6 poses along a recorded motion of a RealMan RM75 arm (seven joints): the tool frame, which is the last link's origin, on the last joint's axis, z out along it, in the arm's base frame.
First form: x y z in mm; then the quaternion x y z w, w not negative.
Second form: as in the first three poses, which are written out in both.
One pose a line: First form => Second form
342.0 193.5 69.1 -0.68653 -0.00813 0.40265 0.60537 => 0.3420 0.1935 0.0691 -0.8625 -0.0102 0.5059 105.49
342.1 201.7 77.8 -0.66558 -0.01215 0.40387 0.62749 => 0.3421 0.2017 0.0778 -0.8548 -0.0156 0.5187 102.27
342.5 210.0 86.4 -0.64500 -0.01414 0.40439 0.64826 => 0.3425 0.2100 0.0864 -0.8471 -0.0186 0.5311 99.18
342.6 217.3 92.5 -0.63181 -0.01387 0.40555 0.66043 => 0.3426 0.2173 0.0925 -0.8414 -0.0185 0.5401 97.34
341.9 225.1 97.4 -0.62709 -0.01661 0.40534 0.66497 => 0.3419 0.2251 0.0974 -0.8396 -0.0222 0.5427 96.64
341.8 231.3 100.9 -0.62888 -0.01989 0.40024 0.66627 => 0.3418 0.2313 0.1009 -0.8433 -0.0267 0.5367 96.44
